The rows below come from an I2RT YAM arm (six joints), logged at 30 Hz.
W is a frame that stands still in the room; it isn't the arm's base.
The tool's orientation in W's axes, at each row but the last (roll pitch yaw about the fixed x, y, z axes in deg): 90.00, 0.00, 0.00; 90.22, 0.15, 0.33; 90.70, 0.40, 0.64; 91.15, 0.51, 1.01; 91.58, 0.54, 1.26; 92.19, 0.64, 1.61; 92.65, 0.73, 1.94; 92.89, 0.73, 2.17; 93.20, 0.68, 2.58; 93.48, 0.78, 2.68; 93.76, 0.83, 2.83
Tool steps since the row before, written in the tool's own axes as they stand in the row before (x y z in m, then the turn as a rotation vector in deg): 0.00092, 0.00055, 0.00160, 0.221, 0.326, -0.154; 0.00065, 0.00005, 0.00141, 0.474, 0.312, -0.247; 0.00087, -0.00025, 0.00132, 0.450, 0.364, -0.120; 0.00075, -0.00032, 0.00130, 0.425, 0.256, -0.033; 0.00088, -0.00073, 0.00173, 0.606, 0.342, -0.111; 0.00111, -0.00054, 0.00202, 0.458, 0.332, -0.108; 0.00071, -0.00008, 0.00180, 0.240, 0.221, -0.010; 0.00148, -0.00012, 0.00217, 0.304, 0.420, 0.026; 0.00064, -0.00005, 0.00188, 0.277, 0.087, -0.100; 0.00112, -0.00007, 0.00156, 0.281, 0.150, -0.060; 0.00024, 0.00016, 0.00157, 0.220, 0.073, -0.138
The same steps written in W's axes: 0.00092, -0.00160, 0.00055, 0.221, 0.154, 0.326; 0.00066, -0.00141, 0.00004, 0.473, 0.249, 0.312; 0.00088, -0.00131, -0.00027, 0.451, 0.121, 0.362; 0.00077, -0.00128, -0.00035, 0.427, 0.035, 0.253; 0.00091, -0.00169, -0.00079, 0.607, 0.115, 0.339; 0.00116, -0.00197, -0.00063, 0.459, 0.108, 0.331; 0.00077, -0.00177, -0.00017, 0.243, 0.008, 0.218; 0.00156, -0.00210, -0.00025, 0.311, -0.035, 0.414; 0.00072, -0.00184, -0.00016, 0.274, 0.107, 0.089; 0.00119, -0.00150, -0.00018, 0.280, 0.064, 0.150; 0.00032, -0.00156, 0.00005, 0.214, 0.144, 0.079
